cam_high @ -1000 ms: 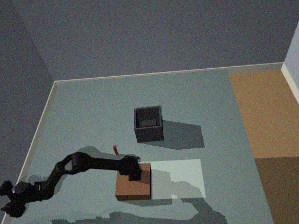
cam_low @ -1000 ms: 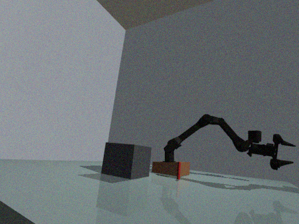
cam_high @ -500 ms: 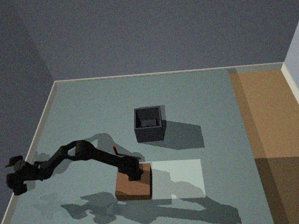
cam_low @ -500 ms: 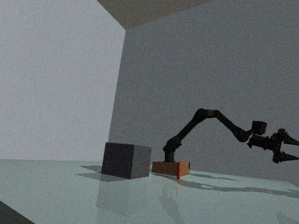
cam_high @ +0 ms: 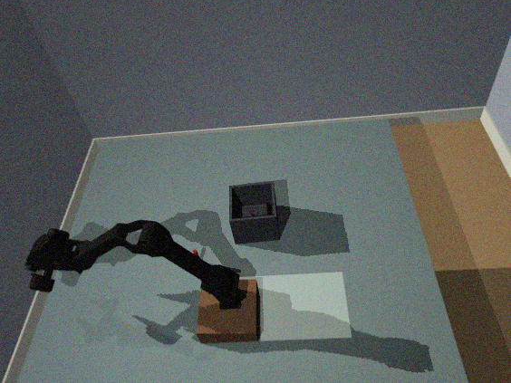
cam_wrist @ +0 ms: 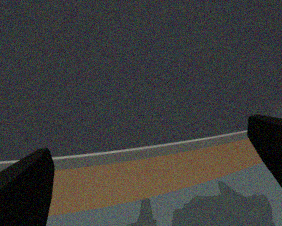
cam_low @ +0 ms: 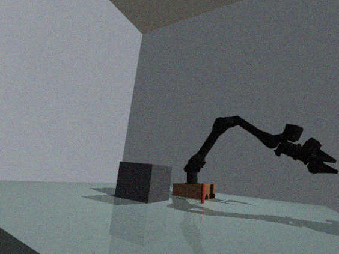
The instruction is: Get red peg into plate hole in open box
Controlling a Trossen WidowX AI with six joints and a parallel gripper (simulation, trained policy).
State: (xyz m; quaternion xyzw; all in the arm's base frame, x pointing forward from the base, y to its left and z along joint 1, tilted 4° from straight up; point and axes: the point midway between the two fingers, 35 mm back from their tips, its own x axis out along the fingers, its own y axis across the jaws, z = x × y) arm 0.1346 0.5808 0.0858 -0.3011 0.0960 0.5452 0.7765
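My gripper tip is 3 cm short of the red peg, 49 cm to the left of it and 14 cm above it. From my gripper tip the other things lie so: plate: 17 cm ahead, 69 cm to the right, 14 cm below.
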